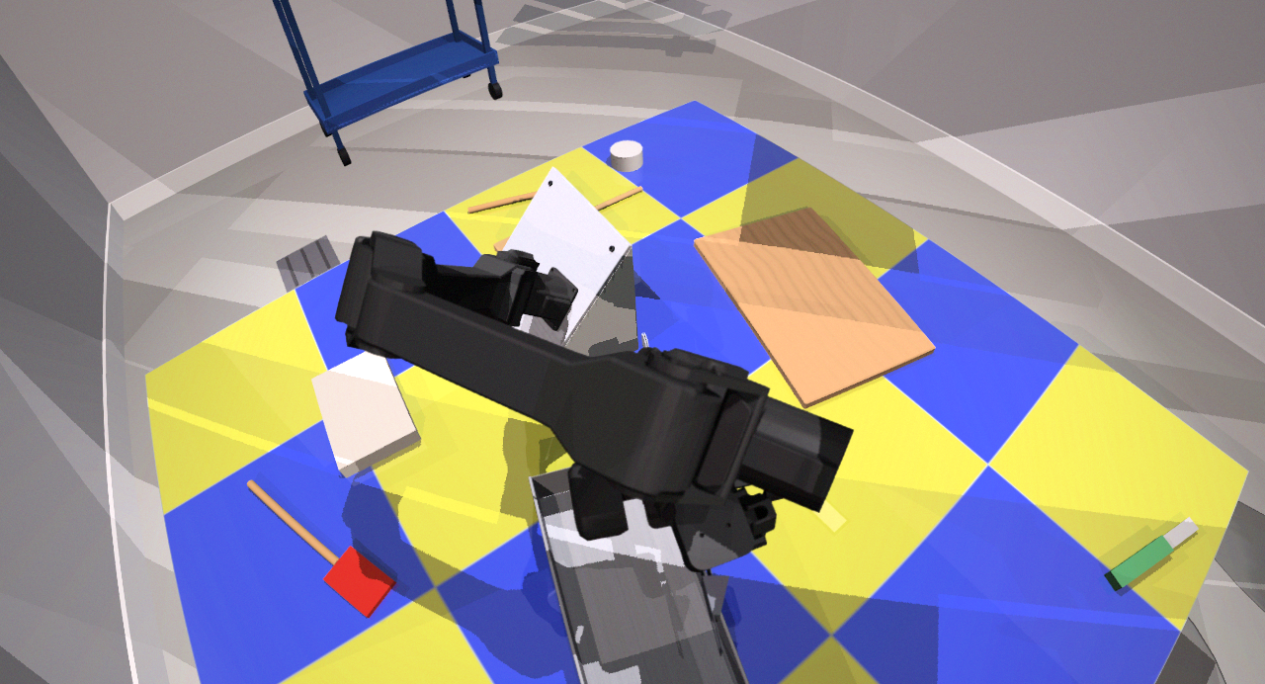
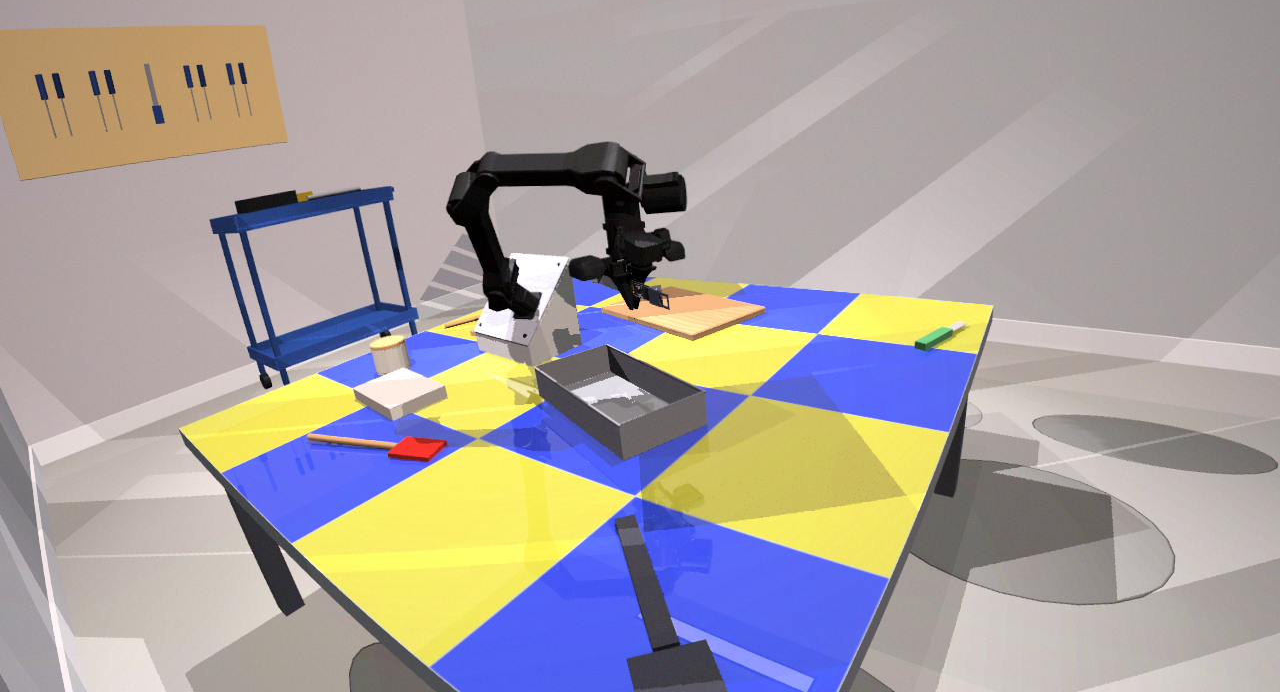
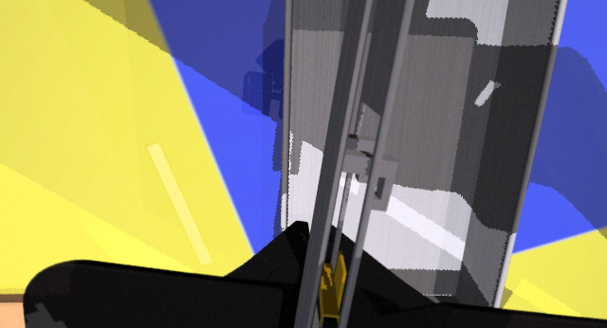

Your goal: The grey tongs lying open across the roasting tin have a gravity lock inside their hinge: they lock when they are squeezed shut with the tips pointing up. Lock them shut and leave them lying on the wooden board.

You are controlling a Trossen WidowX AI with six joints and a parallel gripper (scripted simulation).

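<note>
My gripper tip is now 50 mm past the tong arm, 20 mm to the right of it and 40 mm below it. Round my gripper tip: red spatula: 270 mm behind, 360 mm to the right, 150 mm below; yellow lock piece: 10 mm ahead, 10 mm to the right, 40 mm above; grey roasting tin: 10 mm behind, 60 mm to the right, 130 mm below.
</note>
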